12 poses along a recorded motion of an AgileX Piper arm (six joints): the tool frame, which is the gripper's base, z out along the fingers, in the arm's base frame.
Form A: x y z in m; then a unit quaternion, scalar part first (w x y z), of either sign.
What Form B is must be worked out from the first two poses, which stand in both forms.
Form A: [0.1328 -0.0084 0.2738 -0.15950 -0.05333 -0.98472 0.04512]
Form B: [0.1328 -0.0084 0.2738 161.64 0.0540 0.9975 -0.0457]
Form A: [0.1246 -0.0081 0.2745 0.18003 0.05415 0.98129 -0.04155]
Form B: [0.1246 -0.0081 0.2745 159.26 0.0550 0.9976 -0.0422]
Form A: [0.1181 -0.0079 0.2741 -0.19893 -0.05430 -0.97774 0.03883]
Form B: [0.1181 -0.0079 0.2741 157.05 0.0554 0.9977 -0.0396]
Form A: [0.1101 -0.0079 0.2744 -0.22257 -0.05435 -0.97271 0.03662]
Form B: [0.1101 -0.0079 0.2744 154.28 0.0557 0.9977 -0.0376]
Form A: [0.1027 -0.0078 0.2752 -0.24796 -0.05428 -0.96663 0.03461]
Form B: [0.1027 -0.0078 0.2752 151.29 0.0560 0.9978 -0.0357]
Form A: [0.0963 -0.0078 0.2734 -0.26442 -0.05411 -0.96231 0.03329]
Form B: [0.0963 -0.0078 0.2734 149.33 0.0561 0.9978 -0.0345]
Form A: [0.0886 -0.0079 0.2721 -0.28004 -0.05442 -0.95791 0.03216]
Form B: [0.0886 -0.0079 0.2721 147.47 0.0567 0.9978 -0.0335]
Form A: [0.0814 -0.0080 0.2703 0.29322 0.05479 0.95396 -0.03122]
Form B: [0.0814 -0.0080 0.2703 145.90 0.0573 0.9978 -0.0327]
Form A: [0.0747 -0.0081 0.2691 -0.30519 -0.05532 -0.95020 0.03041]
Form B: [0.0747 -0.0081 0.2691 144.46 0.0581 0.9978 -0.0319]
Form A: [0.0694 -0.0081 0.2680 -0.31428 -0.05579 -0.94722 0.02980]
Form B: [0.0694 -0.0081 0.2680 143.37 0.0588 0.9978 -0.0314]
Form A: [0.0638 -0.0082 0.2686 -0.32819 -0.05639 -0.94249 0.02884]
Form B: [0.0638 -0.0082 0.2686 141.68 0.0597 0.9977 -0.0305]
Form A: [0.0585 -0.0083 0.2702 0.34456 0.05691 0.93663 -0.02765]
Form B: [0.0585 -0.0083 0.2702 139.69 0.0606 0.9977 -0.0295]
